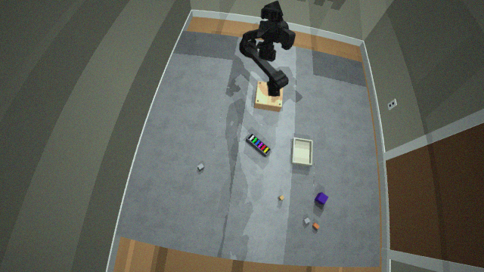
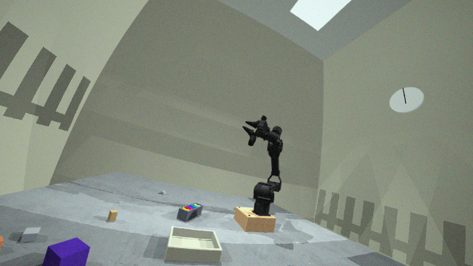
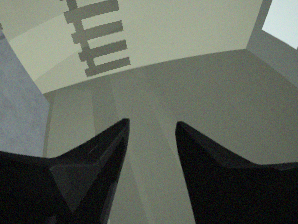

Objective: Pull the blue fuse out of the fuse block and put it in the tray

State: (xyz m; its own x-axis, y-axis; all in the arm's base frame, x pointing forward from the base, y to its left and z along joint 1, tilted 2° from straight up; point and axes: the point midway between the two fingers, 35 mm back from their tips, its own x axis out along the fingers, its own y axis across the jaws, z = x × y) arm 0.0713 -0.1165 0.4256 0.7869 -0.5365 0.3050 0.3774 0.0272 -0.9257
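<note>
Right now my gripper tip is 180 mm short of the blue fuse, 60 mm to the right of it and 460 mm above it. The rest, counted from my gripper tip: tan cube (440 mm ahead, 170 mm to the left, 480 mm below); cream tray (220 mm ahead, 290 mm to the left, 490 mm below); purple cube (460 mm ahead, 370 mm to the left, 470 mm below).
</note>
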